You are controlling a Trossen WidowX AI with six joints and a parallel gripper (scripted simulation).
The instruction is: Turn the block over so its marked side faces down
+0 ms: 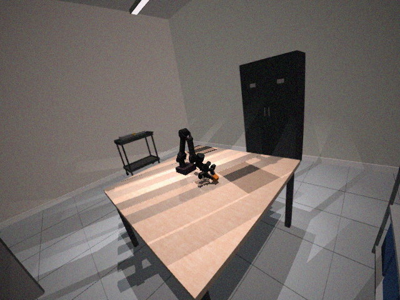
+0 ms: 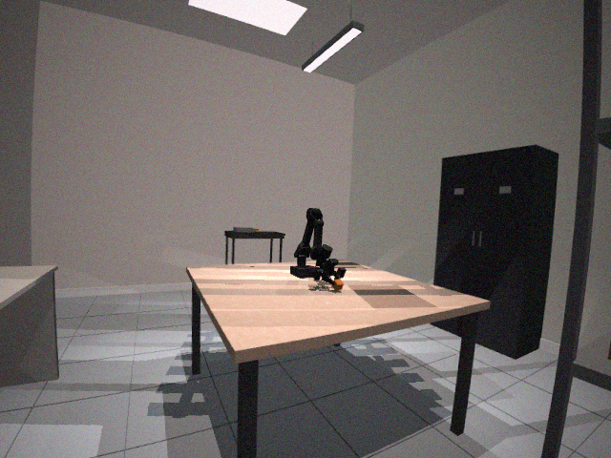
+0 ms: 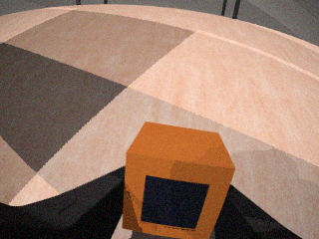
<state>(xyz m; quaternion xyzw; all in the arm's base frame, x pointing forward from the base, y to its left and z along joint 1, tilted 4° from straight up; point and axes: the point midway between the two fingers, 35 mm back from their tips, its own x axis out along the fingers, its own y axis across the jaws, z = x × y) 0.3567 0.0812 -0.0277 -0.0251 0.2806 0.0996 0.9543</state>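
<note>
The block is 1 cm behind my gripper tip.
</note>
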